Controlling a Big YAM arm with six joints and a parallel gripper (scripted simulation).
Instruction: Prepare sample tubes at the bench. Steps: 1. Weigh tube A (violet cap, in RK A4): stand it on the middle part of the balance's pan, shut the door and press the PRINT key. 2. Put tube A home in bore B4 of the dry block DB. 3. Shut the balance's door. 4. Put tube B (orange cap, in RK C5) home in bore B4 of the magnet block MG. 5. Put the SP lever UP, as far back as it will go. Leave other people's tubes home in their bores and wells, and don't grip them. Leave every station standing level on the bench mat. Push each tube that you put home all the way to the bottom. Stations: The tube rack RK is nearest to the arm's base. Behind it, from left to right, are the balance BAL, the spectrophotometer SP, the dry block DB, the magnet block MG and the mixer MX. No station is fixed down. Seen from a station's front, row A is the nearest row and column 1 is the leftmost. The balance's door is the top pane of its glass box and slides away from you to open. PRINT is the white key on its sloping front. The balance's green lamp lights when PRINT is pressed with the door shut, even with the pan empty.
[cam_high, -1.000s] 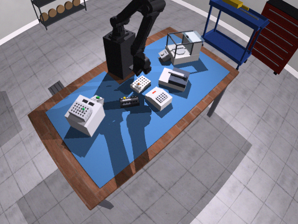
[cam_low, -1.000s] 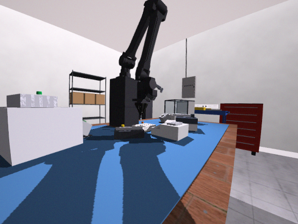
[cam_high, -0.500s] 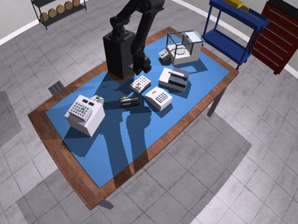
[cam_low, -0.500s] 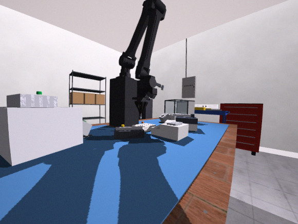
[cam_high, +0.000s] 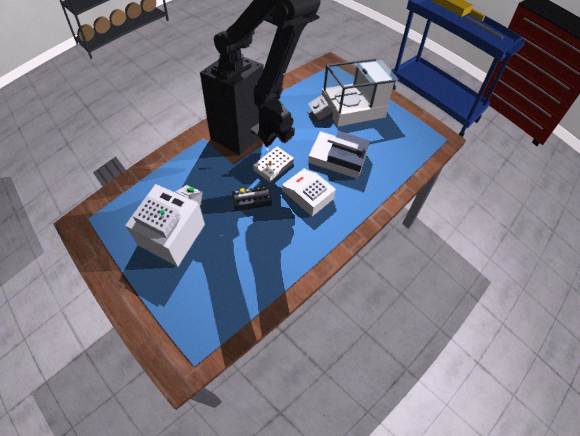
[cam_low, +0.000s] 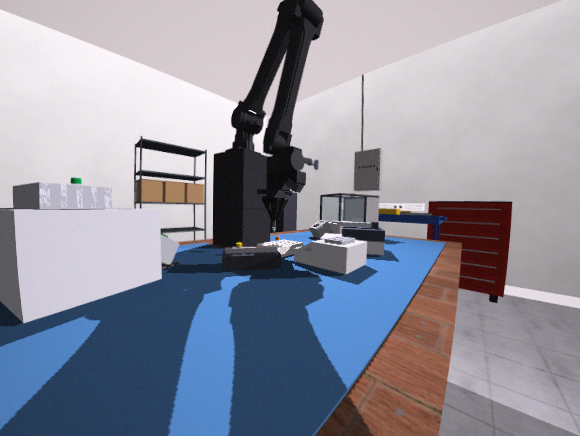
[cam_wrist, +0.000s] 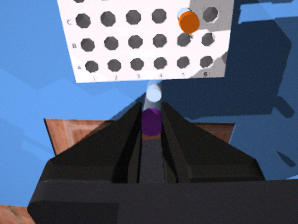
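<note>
My gripper is now 2 cm above the violet-capped tube. Round my hand: magnet block MG (9 cm ahead, 16 cm to the right, 9 cm below); tube rack RK (3 cm ahead, 9 cm below); yellow-capped tube (6 cm ahead, 18 cm to the right, 8 cm below).
</note>
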